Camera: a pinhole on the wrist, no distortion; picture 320 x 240 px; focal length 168.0 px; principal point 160.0 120.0 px. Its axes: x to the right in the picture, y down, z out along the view. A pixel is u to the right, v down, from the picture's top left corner.
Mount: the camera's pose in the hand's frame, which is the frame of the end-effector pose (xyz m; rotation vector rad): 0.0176 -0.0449 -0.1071 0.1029 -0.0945 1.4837
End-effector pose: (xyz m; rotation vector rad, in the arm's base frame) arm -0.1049 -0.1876 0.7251 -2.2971 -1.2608 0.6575
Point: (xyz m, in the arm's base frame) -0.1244 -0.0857 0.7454
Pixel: 147 39
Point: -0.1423 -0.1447 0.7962
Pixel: 96 139
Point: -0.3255 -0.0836 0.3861
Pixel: 198 112
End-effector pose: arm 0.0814 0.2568 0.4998 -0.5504 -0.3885 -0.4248
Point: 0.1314 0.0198 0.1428
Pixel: behind the camera
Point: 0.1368 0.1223 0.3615
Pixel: behind the camera
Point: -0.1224 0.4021 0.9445
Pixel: 145 126
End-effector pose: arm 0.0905 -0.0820 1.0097 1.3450 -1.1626 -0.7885
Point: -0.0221 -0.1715 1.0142
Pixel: 227 100
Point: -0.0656 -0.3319 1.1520
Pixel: 299 15
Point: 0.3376 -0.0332 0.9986
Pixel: behind the camera
